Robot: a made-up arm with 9 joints. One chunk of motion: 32 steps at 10 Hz.
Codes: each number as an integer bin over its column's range. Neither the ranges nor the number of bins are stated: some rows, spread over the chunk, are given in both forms.
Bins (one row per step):
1: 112 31 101 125 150 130 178 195 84
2: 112 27 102 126 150 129 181 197 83
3: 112 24 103 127 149 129 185 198 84
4: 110 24 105 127 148 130 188 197 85
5: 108 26 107 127 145 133 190 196 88
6: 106 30 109 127 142 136 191 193 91
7: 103 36 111 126 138 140 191 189 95
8: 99 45 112 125 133 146 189 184 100
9: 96 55 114 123 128 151 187 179 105
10: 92 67 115 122 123 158 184 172 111
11: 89 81 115 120 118 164 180 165 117
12: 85 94 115 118 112 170 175 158 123
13: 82 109 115 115 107 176 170 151 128
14: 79 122 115 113 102 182 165 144 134
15: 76 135 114 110 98 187 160 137 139
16: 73 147 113 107 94 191 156 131 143
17: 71 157 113 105 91 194 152 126 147
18: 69 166 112 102 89 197 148 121 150
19: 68 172 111 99 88 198 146 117 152
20: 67 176 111 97 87 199 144 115 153
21: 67 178 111 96 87 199 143 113 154
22: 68 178 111 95 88 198 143 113 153
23: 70 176 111 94 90 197 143 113 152
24: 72 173 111 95 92 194 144 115 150
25: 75 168 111 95 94 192 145 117 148
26: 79 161 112 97 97 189 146 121 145
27: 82 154 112 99 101 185 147 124 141
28: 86 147 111 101 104 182 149 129 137
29: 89 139 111 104 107 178 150 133 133
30: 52 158 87 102 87 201 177 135 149
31: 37 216 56 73 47 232 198 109 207
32: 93 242 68 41 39 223 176 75 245
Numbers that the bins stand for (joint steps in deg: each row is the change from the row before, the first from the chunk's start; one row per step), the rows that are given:
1: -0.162 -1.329 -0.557 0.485 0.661 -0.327 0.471 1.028 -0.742
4: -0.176 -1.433 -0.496 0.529 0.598 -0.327 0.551 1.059 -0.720
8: -0.256 -1.121 -0.390 0.485 0.124 -0.083 0.559 0.857 -0.386
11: -0.328 -0.586 -0.345 0.374 -0.350 0.192 0.487 0.562 -0.008
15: -0.422 0.216 -0.360 0.153 -0.982 0.543 0.326 0.128 0.481
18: -0.472 0.677 -0.390 -0.024 -1.267 0.695 0.230 -0.121 0.725
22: -0.479 0.856 -0.405 -0.179 -1.299 0.710 0.190 -0.245 0.792
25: -0.429 0.707 -0.405 -0.179 -1.109 0.619 0.206 -0.183 0.681
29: -0.328 0.276 -0.405 0.020 -0.698 0.405 0.246 0.065 0.347
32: -0.299 1.807 -1.058 -1.373 -2.847 1.092 0.455 -0.835 2.838
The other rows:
2: -0.162 -1.389 -0.542 0.507 0.661 -0.342 0.495 1.059 -0.764
3: -0.162 -1.433 -0.527 0.529 0.630 -0.342 0.527 1.075 -0.742
5: -0.191 -1.404 -0.466 0.529 0.503 -0.281 0.567 1.044 -0.653
6: -0.205 -1.344 -0.436 0.529 0.408 -0.235 0.575 0.997 -0.587
7: -0.227 -1.255 -0.405 0.507 0.282 -0.174 0.575 0.935 -0.498
9: -0.277 -0.973 -0.360 0.440 -0.034 -0.007 0.543 0.780 -0.275
10: -0.306 -0.794 -0.345 0.418 -0.192 0.100 0.519 0.671 -0.142
12: -0.357 -0.393 -0.345 0.330 -0.540 0.283 0.447 0.454 0.125
13: -0.378 -0.170 -0.345 0.264 -0.698 0.375 0.407 0.345 0.236
14: -0.400 0.023 -0.345 0.219 -0.856 0.466 0.366 0.236 0.370
16: -0.443 0.395 -0.375 0.087 -1.109 0.604 0.294 0.034 0.570
17: -0.458 0.543 -0.375 0.042 -1.204 0.649 0.262 -0.043 0.659
19: -0.479 0.766 -0.405 -0.090 -1.299 0.710 0.214 -0.183 0.770
20: -0.487 0.826 -0.405 -0.135 -1.330 0.726 0.198 -0.214 0.792
21: -0.487 0.856 -0.405 -0.157 -1.330 0.726 0.190 -0.245 0.814
23: -0.465 0.826 -0.405 -0.201 -1.235 0.695 0.190 -0.245 0.770
24: -0.450 0.781 -0.405 -0.179 -1.172 0.649 0.198 -0.214 0.725
26: -0.400 0.603 -0.390 -0.135 -1.014 0.573 0.214 -0.121 0.614
27: -0.378 0.499 -0.390 -0.090 -0.888 0.512 0.222 -0.074 0.525
28: -0.349 0.395 -0.405 -0.046 -0.793 0.466 0.238 0.003 0.436
30: -0.595 0.558 -0.770 -0.024 -1.330 0.756 0.463 0.096 0.703
31: -0.703 1.420 -1.240 -0.665 -2.594 1.229 0.632 -0.307 1.993

